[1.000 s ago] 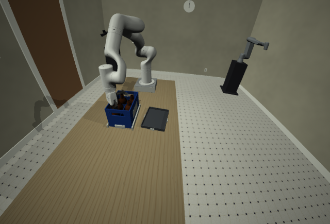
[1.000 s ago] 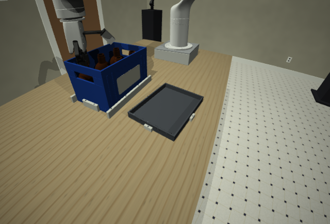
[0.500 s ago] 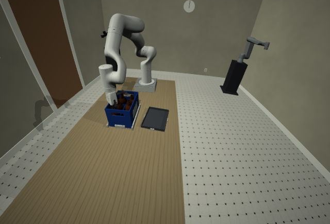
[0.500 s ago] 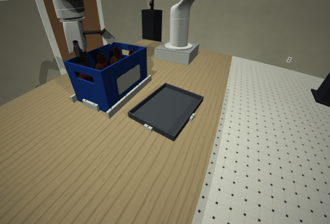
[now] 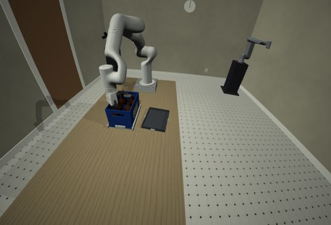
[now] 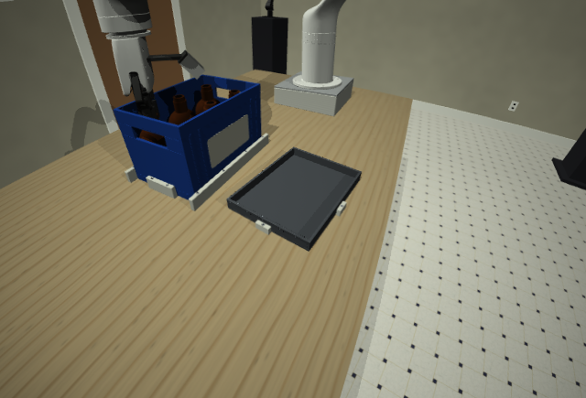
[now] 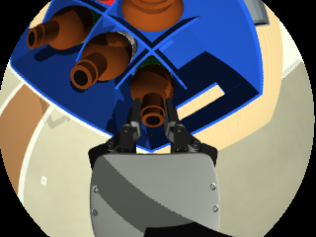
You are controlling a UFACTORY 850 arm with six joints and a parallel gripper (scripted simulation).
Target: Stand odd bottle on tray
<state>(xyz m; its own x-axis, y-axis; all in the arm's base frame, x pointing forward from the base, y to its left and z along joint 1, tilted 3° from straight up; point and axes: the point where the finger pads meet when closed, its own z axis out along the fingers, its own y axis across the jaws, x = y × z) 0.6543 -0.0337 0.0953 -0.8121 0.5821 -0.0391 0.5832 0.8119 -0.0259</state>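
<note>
The blue crate is 100 mm behind my hand, 30 mm to the left of it and 70 mm below it. Round my hand: dark grey tray 130 mm behind, 290 mm to the left, 150 mm below; then bottle 110 mm behind, 70 mm to the left, 70 mm below.
</note>
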